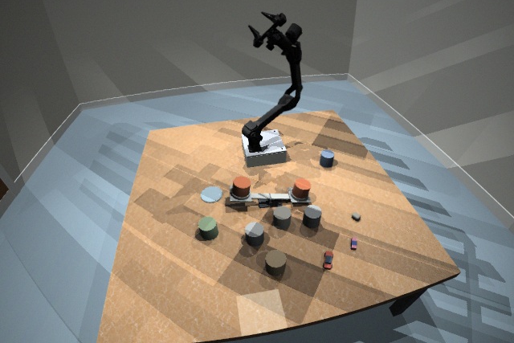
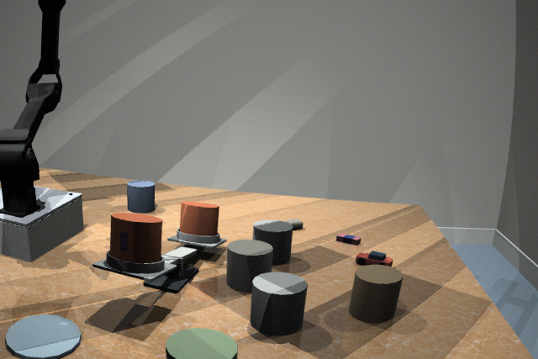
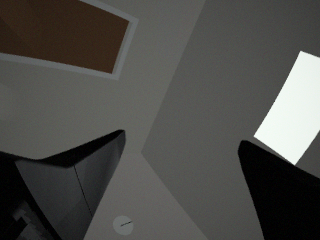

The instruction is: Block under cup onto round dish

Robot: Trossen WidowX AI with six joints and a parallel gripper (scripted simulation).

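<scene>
The teal block is 390 mm ahead of my gripper tip, 110 mm to the left of it and 660 mm below it. Round my gripper tip: pale blue round dish 290 mm ahead, 280 mm to the right, 700 mm below; then cream cup 520 mm ahead, 10 mm to the right, 660 mm below; then blue cup 180 mm ahead, 340 mm to the left, 660 mm below.
</scene>
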